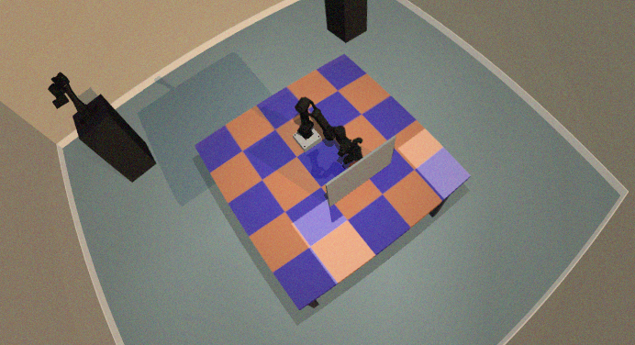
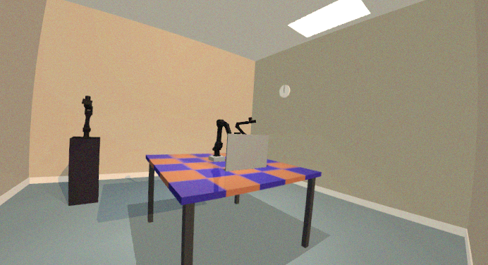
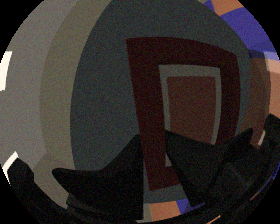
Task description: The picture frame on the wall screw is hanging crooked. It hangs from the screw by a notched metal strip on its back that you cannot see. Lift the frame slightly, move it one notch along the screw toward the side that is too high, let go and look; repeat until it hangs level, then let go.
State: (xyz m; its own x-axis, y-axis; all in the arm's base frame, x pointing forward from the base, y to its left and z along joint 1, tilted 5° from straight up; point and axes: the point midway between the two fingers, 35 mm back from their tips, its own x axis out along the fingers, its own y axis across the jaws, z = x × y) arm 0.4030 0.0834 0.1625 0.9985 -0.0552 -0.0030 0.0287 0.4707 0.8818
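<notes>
The picture frame is 3 cm to the right of my gripper tip and 5 cm below it. From my gripper tip the other things lie so: grey wall panel (2 cm ahead, 2 cm to the right, 6 cm below).
</notes>
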